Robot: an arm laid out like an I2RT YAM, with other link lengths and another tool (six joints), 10 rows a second.
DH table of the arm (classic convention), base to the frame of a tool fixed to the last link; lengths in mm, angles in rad. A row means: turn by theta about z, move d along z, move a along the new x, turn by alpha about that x. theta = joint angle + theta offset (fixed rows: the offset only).
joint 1: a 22  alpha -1.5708  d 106.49  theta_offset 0
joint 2: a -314.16  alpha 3.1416  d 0  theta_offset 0
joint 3: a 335.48  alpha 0  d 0  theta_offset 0.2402
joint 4: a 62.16  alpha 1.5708  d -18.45  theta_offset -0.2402
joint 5: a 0  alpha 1.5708  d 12.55  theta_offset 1.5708
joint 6: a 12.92  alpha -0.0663  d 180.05  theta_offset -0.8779
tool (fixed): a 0  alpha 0  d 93.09  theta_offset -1.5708
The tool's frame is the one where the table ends.
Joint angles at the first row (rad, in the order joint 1, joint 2, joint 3, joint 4, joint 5, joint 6):
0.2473 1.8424 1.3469 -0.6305 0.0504 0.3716
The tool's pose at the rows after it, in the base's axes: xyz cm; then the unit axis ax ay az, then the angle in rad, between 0 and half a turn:
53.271, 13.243, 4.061, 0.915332, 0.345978, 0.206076, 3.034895
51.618, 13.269, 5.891, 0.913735, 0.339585, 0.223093, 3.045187
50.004, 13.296, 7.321, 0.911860, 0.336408, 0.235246, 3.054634
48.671, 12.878, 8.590, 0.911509, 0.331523, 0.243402, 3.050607
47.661, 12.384, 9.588, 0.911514, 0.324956, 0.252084, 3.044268
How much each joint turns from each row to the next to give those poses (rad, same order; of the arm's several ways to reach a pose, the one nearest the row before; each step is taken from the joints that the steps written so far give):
0.0026 -0.0967 -0.0621 0.0038 -0.0226 0.0182
0.0037 -0.0897 -0.0594 0.0033 -0.0088 0.0166
0.0041 -0.0772 -0.0482 -0.0052 -0.0080 0.0109
0.0019 -0.0647 -0.0335 -0.0141 0.0059 0.0090
0.0002 -0.0547 -0.0301 -0.0062 0.0084 0.0100

